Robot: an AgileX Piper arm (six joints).
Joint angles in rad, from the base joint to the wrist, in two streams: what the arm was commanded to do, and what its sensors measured. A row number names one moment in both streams.
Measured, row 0:
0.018, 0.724, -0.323, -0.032, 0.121, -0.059
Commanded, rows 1 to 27:
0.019, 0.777, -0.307, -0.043, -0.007, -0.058
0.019, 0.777, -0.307, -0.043, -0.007, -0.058
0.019, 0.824, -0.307, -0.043, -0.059, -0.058
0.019, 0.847, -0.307, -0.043, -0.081, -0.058
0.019, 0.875, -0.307, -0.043, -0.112, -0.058
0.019, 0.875, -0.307, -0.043, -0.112, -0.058
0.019, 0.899, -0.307, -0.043, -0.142, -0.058
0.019, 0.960, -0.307, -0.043, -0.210, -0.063
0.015, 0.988, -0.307, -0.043, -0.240, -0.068
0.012, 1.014, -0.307, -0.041, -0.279, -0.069
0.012, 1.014, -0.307, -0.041, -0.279, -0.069
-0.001, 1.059, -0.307, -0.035, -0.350, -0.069
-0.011, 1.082, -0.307, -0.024, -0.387, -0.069
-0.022, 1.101, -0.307, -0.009, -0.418, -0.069
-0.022, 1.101, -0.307, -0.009, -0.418, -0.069
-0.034, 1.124, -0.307, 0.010, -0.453, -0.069
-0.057, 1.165, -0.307, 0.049, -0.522, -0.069
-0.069, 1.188, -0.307, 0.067, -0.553, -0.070
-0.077, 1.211, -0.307, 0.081, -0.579, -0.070
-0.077, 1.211, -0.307, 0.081, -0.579, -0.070
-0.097, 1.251, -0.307, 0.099, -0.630, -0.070
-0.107, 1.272, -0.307, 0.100, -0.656, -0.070
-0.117, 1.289, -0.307, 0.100, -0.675, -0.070
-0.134, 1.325, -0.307, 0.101, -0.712, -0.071
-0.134, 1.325, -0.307, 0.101, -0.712, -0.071
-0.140, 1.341, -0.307, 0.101, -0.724, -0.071
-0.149, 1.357, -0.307, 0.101, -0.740, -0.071
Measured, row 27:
-0.128, 1.326, -0.310, 0.095, -0.678, -0.063
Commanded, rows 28 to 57:
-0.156, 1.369, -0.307, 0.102, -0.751, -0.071
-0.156, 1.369, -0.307, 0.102, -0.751, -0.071
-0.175, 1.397, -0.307, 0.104, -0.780, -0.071
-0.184, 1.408, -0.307, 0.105, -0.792, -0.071
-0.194, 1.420, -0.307, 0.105, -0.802, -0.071
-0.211, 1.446, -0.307, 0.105, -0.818, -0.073
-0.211, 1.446, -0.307, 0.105, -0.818, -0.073
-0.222, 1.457, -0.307, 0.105, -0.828, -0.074
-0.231, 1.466, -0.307, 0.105, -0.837, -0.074
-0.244, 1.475, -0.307, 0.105, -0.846, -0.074
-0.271, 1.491, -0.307, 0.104, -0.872, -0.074
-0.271, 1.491, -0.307, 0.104, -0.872, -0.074
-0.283, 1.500, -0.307, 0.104, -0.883, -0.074
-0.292, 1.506, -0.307, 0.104, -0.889, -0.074
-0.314, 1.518, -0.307, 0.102, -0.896, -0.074
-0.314, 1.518, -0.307, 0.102, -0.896, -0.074
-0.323, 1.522, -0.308, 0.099, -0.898, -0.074
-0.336, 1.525, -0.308, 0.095, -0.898, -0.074
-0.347, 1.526, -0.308, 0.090, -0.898, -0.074
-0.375, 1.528, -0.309, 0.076, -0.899, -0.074
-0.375, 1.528, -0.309, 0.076, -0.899, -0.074
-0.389, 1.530, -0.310, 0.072, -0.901, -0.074
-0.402, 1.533, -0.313, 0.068, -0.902, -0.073
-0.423, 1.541, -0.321, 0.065, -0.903, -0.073
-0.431, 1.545, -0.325, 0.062, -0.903, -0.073
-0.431, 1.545, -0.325, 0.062, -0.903, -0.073
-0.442, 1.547, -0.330, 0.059, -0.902, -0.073
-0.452, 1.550, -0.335, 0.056, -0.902, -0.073
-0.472, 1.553, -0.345, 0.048, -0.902, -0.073
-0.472, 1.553, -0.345, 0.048, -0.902, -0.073
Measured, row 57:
-0.447, 1.552, -0.326, 0.065, -0.877, -0.068
